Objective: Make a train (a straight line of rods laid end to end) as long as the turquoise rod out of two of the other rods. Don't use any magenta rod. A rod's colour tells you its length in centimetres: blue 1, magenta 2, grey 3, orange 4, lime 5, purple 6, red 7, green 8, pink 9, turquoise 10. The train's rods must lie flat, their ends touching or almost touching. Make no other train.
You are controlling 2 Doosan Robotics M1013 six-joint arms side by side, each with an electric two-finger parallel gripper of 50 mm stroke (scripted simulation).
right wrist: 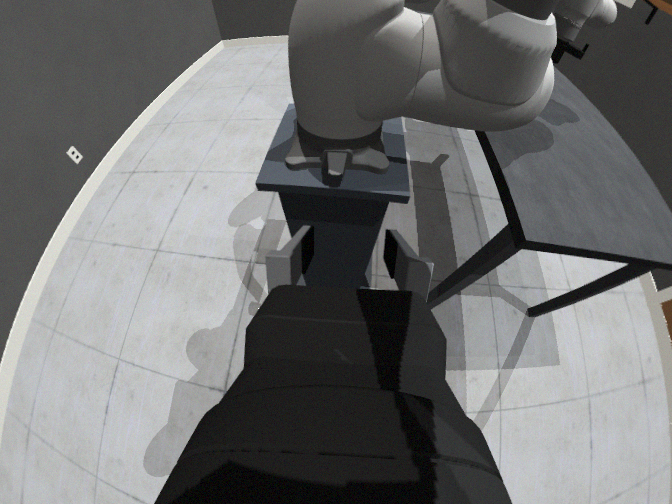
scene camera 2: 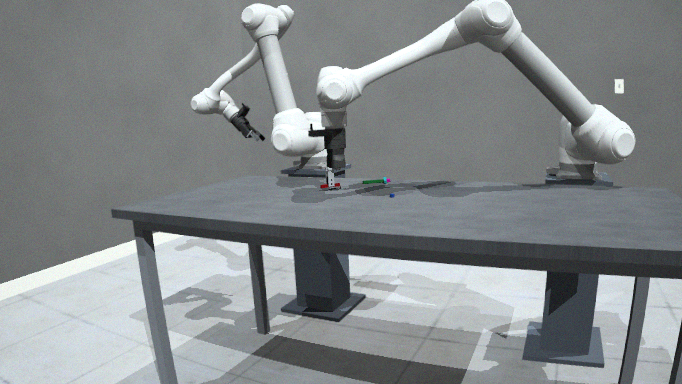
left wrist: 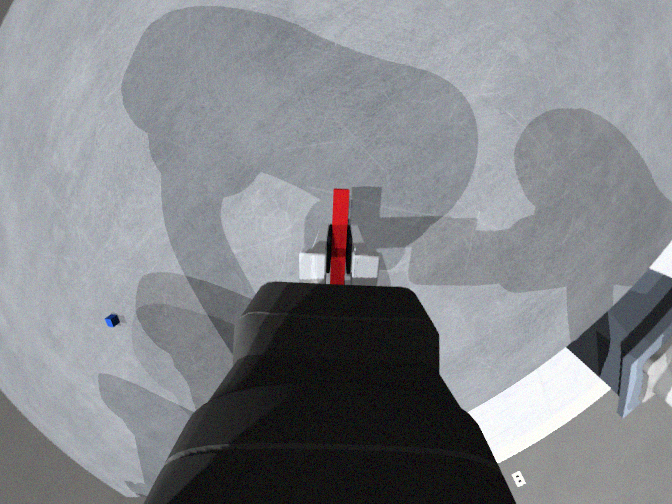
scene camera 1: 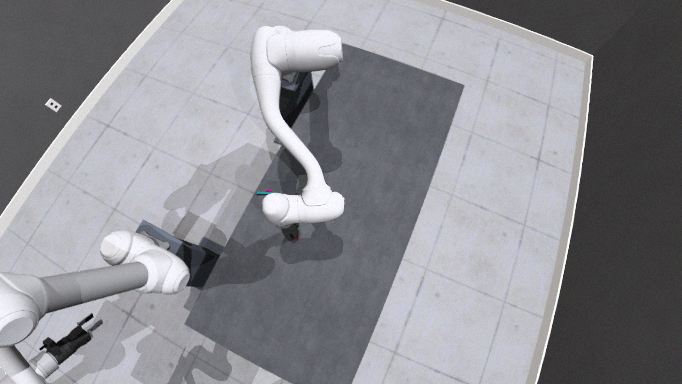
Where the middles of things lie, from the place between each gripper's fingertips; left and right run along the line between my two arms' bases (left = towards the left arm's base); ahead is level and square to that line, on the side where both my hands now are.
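Labels:
I find the red rod (left wrist: pixel 341 196) 20 mm below my left hand (scene camera 2: pixel 330 186). Going by its middle, the rod is nearer to my left hand than to my right gripper.
That right gripper (scene camera 1: pixel 97 318) I see 140 mm above the red rod, and it is also 770 mm to the right of the rod and 520 mm short of it.

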